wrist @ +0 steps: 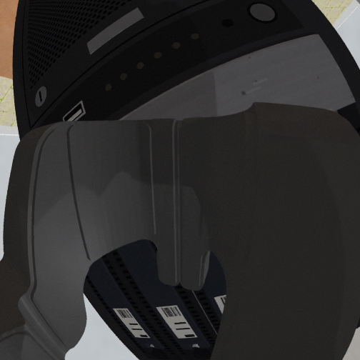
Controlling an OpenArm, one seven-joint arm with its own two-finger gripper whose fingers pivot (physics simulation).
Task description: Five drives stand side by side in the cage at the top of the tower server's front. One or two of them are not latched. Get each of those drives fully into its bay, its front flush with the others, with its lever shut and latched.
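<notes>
The gripper (180, 284) is shut, its two fingertips together over the drive cage in the wrist view, with no thing seen between them. Below and left of the tips show the dark fronts of drives with white barcode labels: one drive (131, 322) at the left, one drive (176, 322) beside it, and a sliver of another drive (223, 304) by the right finger. The fingers hide the upper ends of the drives and the rest of the cage. Whether each lever is latched or each front is flush cannot be told.
The black tower server (165, 22) fills the top of the view, with a round button (262, 12), a row of small lights, a USB port (75, 112), a keylock (40, 96) and a grey panel (240, 80) above the cage. A pale surface lies at the left.
</notes>
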